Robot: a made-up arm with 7 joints.
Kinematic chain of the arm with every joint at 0, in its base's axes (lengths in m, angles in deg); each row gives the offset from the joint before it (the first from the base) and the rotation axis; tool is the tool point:
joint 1: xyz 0 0.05 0 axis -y
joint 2: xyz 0 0.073 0 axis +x
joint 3: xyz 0 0 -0.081 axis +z
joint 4: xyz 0 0 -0.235 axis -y
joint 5: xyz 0 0 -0.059 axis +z
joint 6: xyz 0 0 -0.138 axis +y
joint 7: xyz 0 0 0 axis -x
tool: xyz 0 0 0
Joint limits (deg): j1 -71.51..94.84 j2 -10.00..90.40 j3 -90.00..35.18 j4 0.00..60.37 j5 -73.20..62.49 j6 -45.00..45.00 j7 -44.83..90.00
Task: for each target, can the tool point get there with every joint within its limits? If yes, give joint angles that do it. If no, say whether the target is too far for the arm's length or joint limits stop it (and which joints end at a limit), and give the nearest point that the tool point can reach.
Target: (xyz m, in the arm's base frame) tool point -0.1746 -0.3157 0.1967
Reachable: no: joint limits stop it (at a limit: joint 1, joint 2, joint 3, joint 4) | nearest point -0.3579 -0.1174 -0.1197 | short by 0.416 m
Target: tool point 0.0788 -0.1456 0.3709
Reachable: no: joint limits stop it (at a limit: joint 1, joint 2, joint 4) | nearest point 0.3771 -0.0433 0.1743 | short by 0.372 m
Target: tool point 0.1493 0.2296 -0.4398
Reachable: yes | joints 4.79 23.49 -36.17 44.78 26.45 -21.02 -30.40
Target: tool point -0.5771 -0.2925 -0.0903
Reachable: no: too far | nearest point -0.4057 -0.0907 -0.1357 | short by 0.269 m
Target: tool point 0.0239 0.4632 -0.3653
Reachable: yes | joints -0.65 52.74 -71.64 26.88 5.85 26.34 76.98
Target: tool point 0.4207 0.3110 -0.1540
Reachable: yes | joints 54.24 21.00 9.83 38.51 37.64 20.54 15.53
